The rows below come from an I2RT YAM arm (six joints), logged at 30 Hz.
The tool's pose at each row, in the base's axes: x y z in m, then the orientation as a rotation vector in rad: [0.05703, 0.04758, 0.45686, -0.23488, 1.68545, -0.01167]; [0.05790, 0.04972, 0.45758, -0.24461, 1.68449, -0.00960]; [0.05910, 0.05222, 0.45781, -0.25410, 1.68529, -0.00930]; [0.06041, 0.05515, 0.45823, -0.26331, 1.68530, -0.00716]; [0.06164, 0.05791, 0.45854, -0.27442, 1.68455, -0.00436]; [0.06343, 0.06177, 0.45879, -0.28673, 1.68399, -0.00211]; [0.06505, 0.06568, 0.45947, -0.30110, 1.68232, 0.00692]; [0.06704, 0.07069, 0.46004, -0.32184, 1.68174, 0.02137]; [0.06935, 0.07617, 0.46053, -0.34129, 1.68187, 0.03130]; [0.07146, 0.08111, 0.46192, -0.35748, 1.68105, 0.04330]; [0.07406, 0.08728, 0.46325, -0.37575, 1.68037, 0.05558]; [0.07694, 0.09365, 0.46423, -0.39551, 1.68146, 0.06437]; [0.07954, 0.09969, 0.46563, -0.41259, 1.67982, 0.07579]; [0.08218, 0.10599, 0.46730, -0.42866, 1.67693, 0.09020]
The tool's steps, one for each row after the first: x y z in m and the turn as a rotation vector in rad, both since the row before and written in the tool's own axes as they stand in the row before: [-0.00115, 0.00186, 0.00104, -0.00705, -0.00063, -0.00529]; [-0.00077, 0.00222, 0.00149, -0.00586, 0.00130, -0.00599]; [-0.00106, 0.00258, 0.00164, -0.00685, 0.00034, -0.00481]; [-0.00092, 0.00243, 0.00157, -0.00836, -0.00034, -0.00575]; [-0.00114, 0.00339, 0.00232, -0.00872, 0.00002, -0.00684]; [-0.00157, 0.00337, 0.00213, -0.01431, -0.00164, -0.00438]; [-0.00173, 0.00434, 0.00276, -0.02173, -0.00060, -0.00528]; [-0.00180, 0.00466, 0.00327, -0.01805, 0.00067, -0.00695]; [-0.00258, 0.00396, 0.00291, -0.01741, -0.00072, -0.00375]; [-0.00284, 0.00495, 0.00375, -0.01885, -0.00030, -0.00492]; [-0.00259, 0.00504, 0.00421, -0.01757, 0.00218, -0.00759]; [-0.00294, 0.00464, 0.00387, -0.01751, -0.00107, -0.00480]; [-0.00329, 0.00474, 0.00403, -0.01879, -0.00273, -0.00266]
